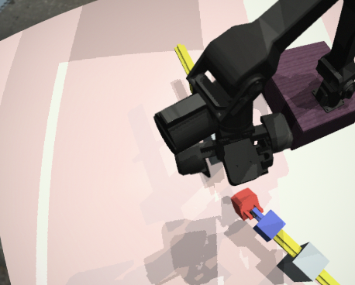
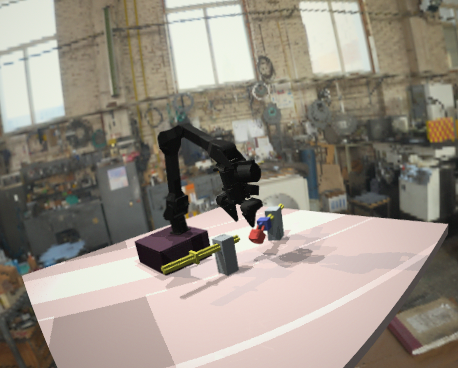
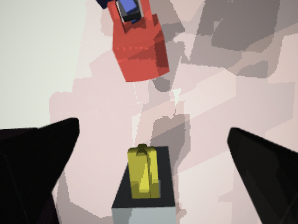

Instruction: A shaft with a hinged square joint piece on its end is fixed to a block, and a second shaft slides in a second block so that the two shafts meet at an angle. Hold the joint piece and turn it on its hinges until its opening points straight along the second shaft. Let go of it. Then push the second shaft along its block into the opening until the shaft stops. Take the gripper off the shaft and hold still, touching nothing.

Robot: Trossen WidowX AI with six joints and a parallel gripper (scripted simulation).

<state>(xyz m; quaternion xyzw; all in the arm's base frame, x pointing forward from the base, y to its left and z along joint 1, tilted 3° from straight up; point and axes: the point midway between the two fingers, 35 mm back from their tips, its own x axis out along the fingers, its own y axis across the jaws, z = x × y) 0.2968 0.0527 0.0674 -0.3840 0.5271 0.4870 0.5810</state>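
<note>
Now: the red forked joint piece 6 cm to the left of my gripper tip and 6 cm below it.
</note>
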